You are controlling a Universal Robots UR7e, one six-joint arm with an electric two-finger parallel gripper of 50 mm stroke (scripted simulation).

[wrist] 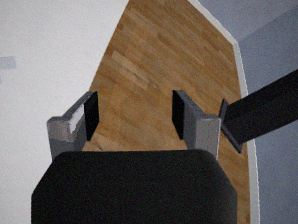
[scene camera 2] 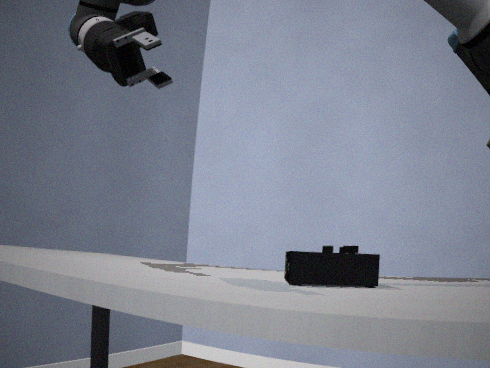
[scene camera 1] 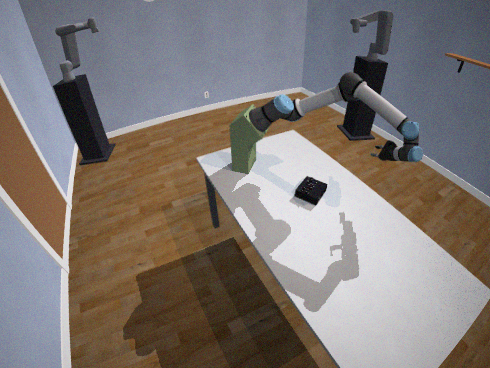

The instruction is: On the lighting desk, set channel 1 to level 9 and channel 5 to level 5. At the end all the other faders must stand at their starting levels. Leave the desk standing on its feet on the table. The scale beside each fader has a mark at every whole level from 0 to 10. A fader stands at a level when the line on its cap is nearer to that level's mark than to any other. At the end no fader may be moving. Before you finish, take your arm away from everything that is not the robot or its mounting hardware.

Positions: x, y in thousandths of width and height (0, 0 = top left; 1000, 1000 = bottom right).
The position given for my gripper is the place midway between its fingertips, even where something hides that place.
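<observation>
My gripper (scene camera 2: 326, 175), visible. Gripper again (wrist: 455, 475).
</observation>
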